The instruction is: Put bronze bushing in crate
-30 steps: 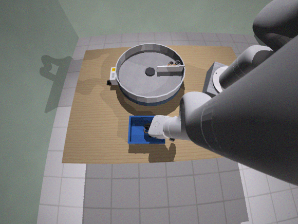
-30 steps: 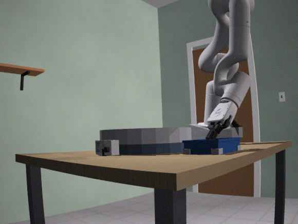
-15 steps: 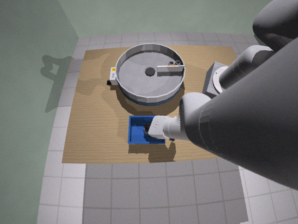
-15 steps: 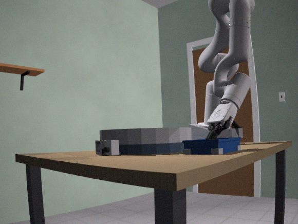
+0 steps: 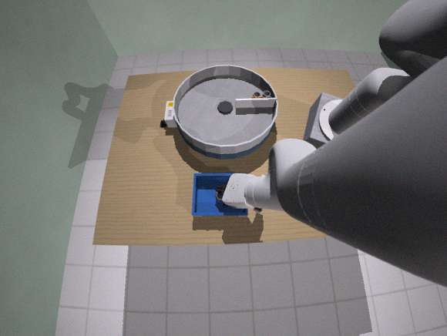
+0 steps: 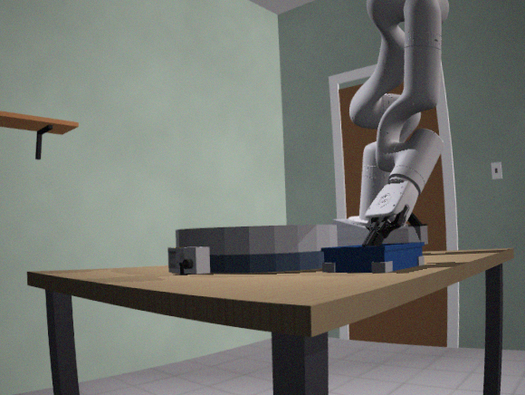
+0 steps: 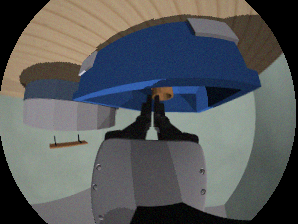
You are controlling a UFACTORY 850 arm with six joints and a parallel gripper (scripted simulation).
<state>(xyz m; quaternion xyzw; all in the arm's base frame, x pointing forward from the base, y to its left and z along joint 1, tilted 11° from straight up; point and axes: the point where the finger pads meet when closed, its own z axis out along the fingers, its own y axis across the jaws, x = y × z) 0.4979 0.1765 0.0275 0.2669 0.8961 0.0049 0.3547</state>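
Now: the blue crate 10 mm ahead of my hand, 10 mm to the left of it and 30 mm below it. Round my hand: round grey turning table (40 mm behind, 350 mm to the right).
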